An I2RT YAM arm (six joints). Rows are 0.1 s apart.
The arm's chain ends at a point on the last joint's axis. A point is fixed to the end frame.
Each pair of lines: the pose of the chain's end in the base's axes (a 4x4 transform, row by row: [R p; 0 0 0 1], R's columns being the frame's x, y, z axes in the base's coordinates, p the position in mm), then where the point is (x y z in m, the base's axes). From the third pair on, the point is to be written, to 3 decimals.
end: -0.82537 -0.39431 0.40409 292.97; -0.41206 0.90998 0.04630 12.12; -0.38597 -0.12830 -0.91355 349.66; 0 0 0 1
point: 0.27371 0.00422 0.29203
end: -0.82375 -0.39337 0.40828 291.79; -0.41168 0.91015 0.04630 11.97; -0.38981 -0.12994 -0.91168 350.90; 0 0 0 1
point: 0.27279 0.00409 0.29318
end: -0.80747 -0.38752 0.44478 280.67; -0.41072 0.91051 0.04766 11.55; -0.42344 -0.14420 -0.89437 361.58; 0 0 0 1
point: 0.264 0.004 0.303
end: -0.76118 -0.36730 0.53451 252.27; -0.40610 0.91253 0.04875 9.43; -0.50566 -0.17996 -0.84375 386.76; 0 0 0 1
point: 0.242 0.002 0.327
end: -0.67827 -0.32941 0.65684 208.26; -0.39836 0.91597 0.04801 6.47; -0.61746 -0.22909 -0.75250 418.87; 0 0 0 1
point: 0.207 -0.001 0.358
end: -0.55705 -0.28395 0.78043 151.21; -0.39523 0.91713 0.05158 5.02; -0.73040 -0.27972 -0.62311 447.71; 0 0 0 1
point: 0.161 -0.002 0.388
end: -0.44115 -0.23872 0.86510 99.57; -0.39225 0.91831 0.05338 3.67; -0.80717 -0.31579 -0.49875 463.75; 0 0 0 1
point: 0.118 -0.003 0.406
